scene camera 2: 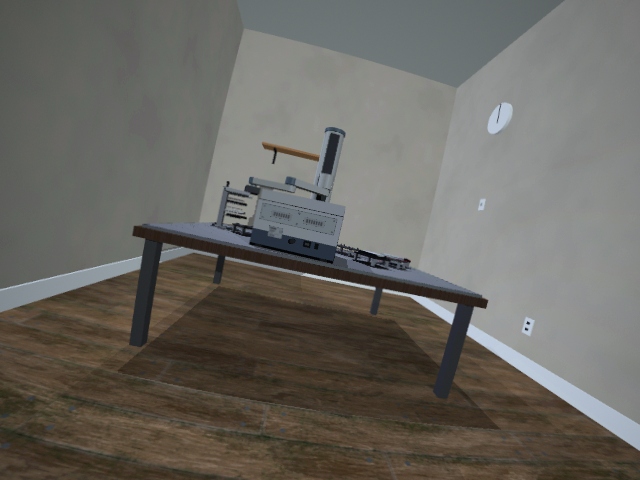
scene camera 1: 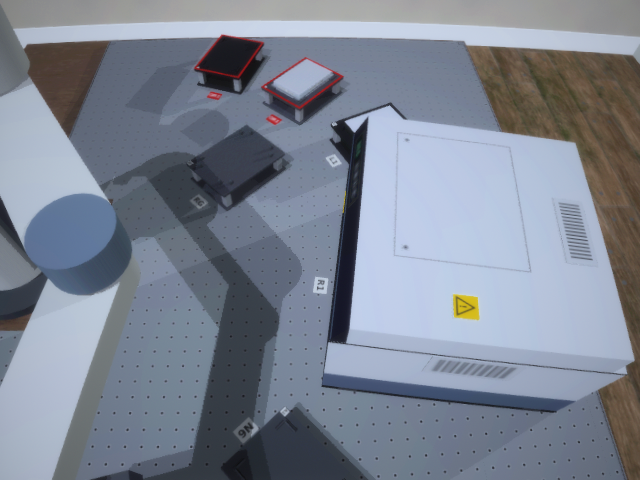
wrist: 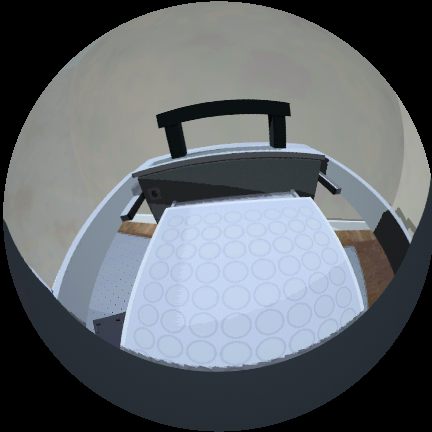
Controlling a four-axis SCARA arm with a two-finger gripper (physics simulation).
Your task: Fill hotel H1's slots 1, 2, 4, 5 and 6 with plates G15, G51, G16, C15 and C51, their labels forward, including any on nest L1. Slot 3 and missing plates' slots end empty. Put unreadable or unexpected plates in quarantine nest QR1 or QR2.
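Frame: origin at the arm's base, x up, y back, z right, level; millimetres.
Where they show: gripper, between the fingertips: (scene camera 2: 225, 189) (wrist: 229, 161); arm's base, origin of its link: (scene camera 1: 19, 261).
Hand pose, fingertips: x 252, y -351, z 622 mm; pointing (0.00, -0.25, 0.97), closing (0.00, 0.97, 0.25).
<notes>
Things, the pixels of their top centre, and the offset from my fingertips. "spot": a spot on its surface instead.
- red-rimmed quarantine nest, a spot on its surface: (scene camera 1: 266, 88) spot: dx -187, dy -122, dz -1044 mm
- Nest L1, centre of its top: (scene camera 1: 377, 125) (scene camera 2: 372, 253) dx -179, dy -365, dz -907 mm
- white reader, centre of its top: (scene camera 1: 484, 218) (scene camera 2: 308, 201) dx +5, dy -438, dz -518 mm
- dark nest RG, centre of its top: (scene camera 1: 235, 154) (scene camera 2: 346, 245) dx -179, dy -66, dz -822 mm
- dark nest, a spot on its surface: (scene camera 1: 310, 449) spot: dx -189, dy -200, dz -269 mm
- dark handle, a spot on its surface: (wrist: 225, 107) spot: dx +44, dy +4, dz -13 mm
In the wrist view my gripper (wrist: 229, 161) is open. Its two dark fingertips stand apart at the sides, beyond the far end of a white plate (wrist: 235, 270) with round wells, and nothing is between them. The plate lies flat between the side walls of the hotel (wrist: 87, 250) (scene camera 2: 223, 207), before its dark back panel; its label does not show and the mark on the panel is unreadable. One red-rimmed quarantine nest (scene camera 1: 266, 88) holds a white plate (scene camera 1: 302, 78); the other (scene camera 1: 230, 55) is empty. Nest L1 (scene camera 1: 338, 136) is partly hidden and a white surface shows on it.
The white reader (scene camera 1: 460, 206) (scene camera 2: 302, 219) stands beside label R1. The dark nest RG (scene camera 1: 237, 160) stands left of it, and another dark nest (scene camera 1: 310, 449) by label N6. The arm (scene camera 1: 67, 372) (scene camera 2: 271, 184) reaches over the table toward the hotel. A dark handle (wrist: 225, 107) rises above the hotel.
</notes>
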